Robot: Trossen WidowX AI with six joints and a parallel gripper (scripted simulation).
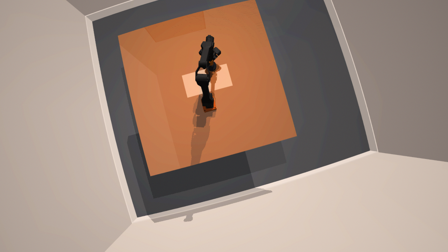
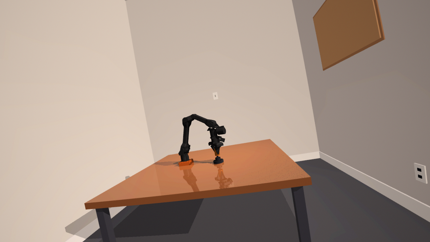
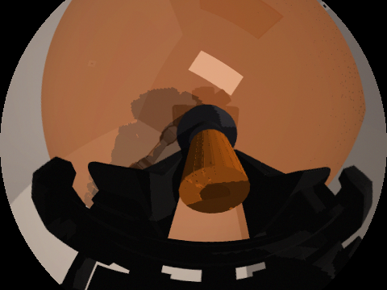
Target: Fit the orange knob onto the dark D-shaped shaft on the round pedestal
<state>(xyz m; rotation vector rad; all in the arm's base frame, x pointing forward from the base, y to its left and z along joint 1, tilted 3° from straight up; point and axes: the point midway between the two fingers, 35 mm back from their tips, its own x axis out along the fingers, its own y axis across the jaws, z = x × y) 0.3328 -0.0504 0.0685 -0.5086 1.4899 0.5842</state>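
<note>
Now: the orange knob 2 cm above my gripper tip. Also, from my gripper tip: dark round pedestal: 4 cm below.
</note>
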